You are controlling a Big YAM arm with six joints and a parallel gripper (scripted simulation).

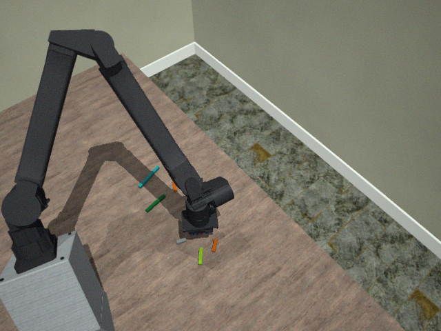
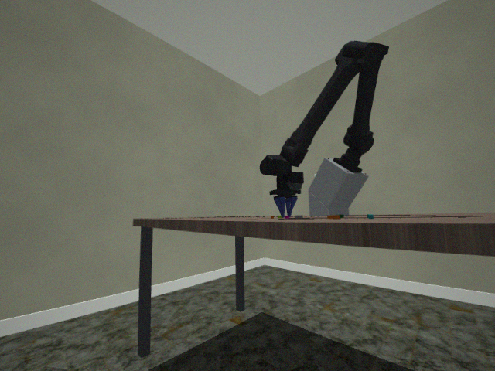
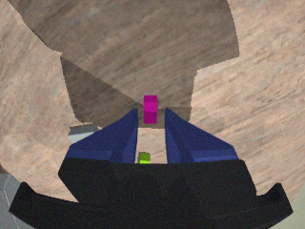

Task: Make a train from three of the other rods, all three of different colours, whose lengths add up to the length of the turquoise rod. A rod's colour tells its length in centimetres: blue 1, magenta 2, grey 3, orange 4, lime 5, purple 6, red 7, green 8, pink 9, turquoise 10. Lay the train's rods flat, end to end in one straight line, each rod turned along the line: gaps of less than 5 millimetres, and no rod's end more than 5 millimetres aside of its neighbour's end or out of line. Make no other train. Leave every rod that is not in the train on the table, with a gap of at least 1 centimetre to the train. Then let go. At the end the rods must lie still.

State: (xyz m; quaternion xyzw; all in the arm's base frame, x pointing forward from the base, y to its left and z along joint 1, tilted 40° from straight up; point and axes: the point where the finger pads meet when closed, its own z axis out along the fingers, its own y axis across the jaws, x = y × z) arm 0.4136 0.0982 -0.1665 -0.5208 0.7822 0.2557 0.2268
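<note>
The magenta rod is 10 mm to the left of my hand and 10 mm below it. The rest, counted from my hand: lime rod: 70 mm to the right, 40 mm behind, 10 mm below; then grey rod: 70 mm behind, 10 mm below; then green rod: 160 mm to the left, 90 mm behind, 10 mm below.
</note>
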